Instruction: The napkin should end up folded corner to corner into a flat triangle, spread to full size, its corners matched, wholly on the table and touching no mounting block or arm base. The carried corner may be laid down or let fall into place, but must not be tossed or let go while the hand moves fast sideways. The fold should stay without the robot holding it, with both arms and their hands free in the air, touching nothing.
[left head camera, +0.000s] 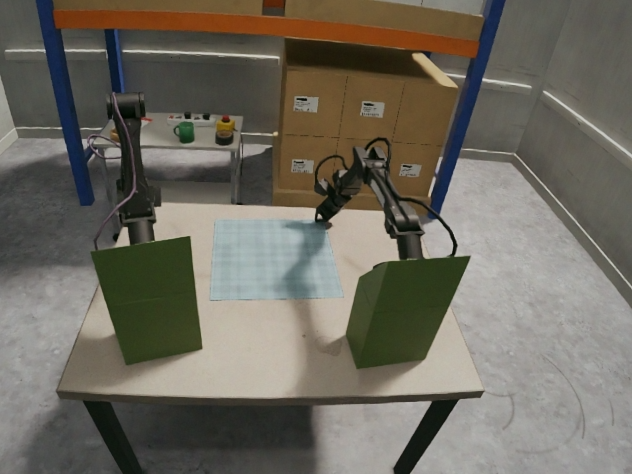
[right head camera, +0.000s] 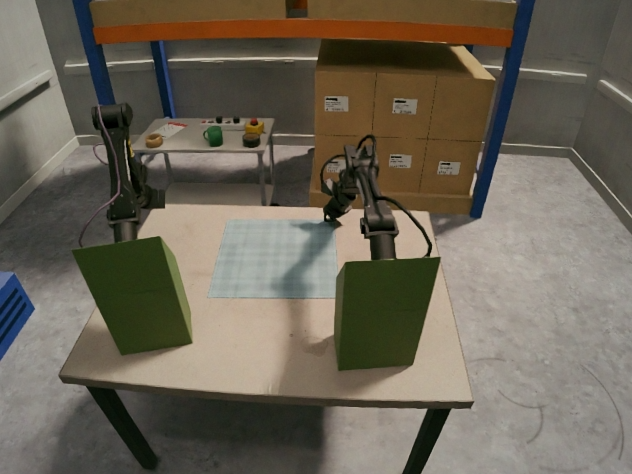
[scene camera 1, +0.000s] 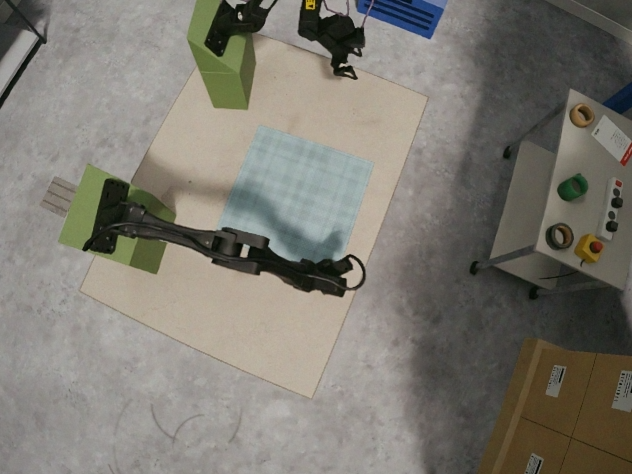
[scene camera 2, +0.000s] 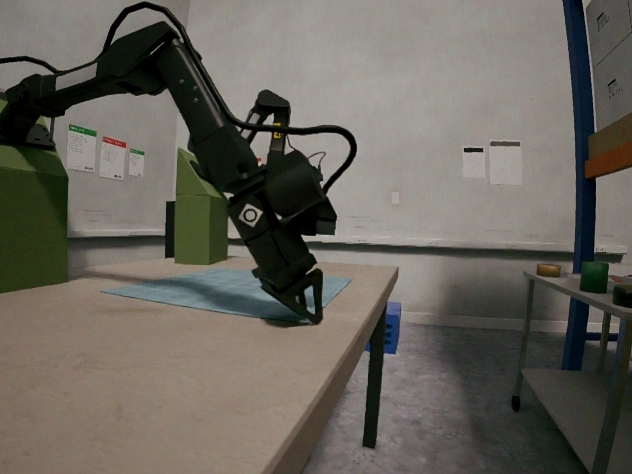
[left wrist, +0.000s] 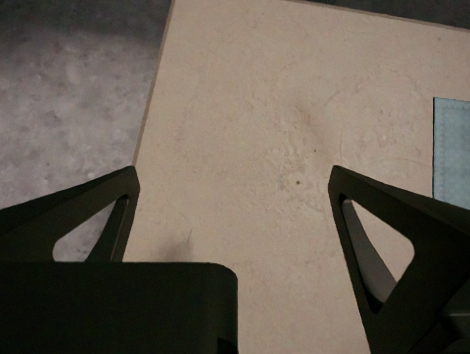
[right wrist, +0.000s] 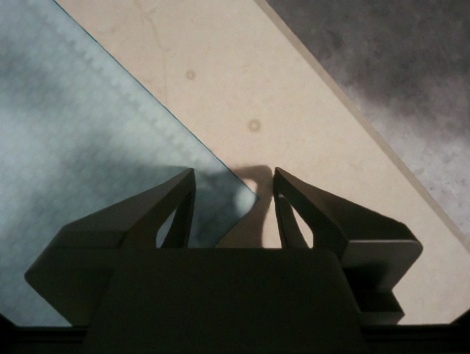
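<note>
The light blue checked napkin (left head camera: 245, 255) (right head camera: 255, 250) (scene camera 1: 306, 183) (scene camera 2: 204, 288) (left wrist: 452, 150) (right wrist: 75, 125) lies flat, unfolded, as a square on the table (left head camera: 245, 352) (right head camera: 239, 352) (scene camera 1: 245, 326) (scene camera 2: 127, 377). My right gripper (left head camera: 320, 219) (right head camera: 329, 218) (scene camera 2: 313, 320) (right wrist: 234, 176) is partly open, fingertips down at the napkin's far right corner in the head views. In the right wrist view, that corner lies between the spread fingers, not pinched. Whether the tips touch cloth or table is unclear. My left gripper (scene camera 1: 358, 64) (left wrist: 233, 176) is wide open and empty, above the table's edge, away from the napkin.
Green mounting blocks (left head camera: 158, 301) (left head camera: 408, 311) (scene camera 1: 219, 71) (scene camera 1: 148, 255) carry the arms, apart from the napkin. A trolley (scene camera 1: 525, 204) with a green mug (left head camera: 184, 132) (scene camera 1: 572, 187) stands beyond the table, beside stacked cardboard boxes (left head camera: 326, 122) (scene camera 1: 541, 428).
</note>
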